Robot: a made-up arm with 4 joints.
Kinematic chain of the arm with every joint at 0, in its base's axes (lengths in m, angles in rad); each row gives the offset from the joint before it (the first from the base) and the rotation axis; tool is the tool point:
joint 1: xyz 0 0 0.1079 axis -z
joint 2: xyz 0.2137 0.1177 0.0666 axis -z
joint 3: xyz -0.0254 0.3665 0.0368 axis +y
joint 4: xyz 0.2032 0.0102 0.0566 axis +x
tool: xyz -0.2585 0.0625 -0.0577
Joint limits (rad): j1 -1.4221..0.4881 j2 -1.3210..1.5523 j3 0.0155..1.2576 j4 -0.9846..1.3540
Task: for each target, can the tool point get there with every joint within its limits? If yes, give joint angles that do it. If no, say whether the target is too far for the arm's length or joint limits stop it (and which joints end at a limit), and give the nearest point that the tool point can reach.
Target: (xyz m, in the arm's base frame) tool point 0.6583 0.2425 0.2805
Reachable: yes | joints 0.2900 0.9125 0.9044 0.5686
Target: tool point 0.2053 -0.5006 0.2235
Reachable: no: joint limits stop it (at a limit: joint 1, joint 2, joint 3) | nearest point -0.1887 -0.2249 0.2453 | short by 0.481 m
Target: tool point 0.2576 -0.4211 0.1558
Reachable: no: joint limits stop it (at a limit: joint 1, joint 2, joint 3, joint 4) | nearest point 0.6160 -0.2497 0.2963 | short by 0.421 m
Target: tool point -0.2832 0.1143 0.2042
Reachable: yes | joints -0.5000 -1.0903 0.2065 -0.3448
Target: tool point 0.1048 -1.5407 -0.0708
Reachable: no: too far | nearest point -0.1886 -0.2247 0.2445 | short by 1.385 m
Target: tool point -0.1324 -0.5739 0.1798
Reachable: no: joint limits stop it (at a limit: joint 1, joint 2, joint 3) | nearest point -0.1892 -0.2257 0.2488 | short by 0.359 m
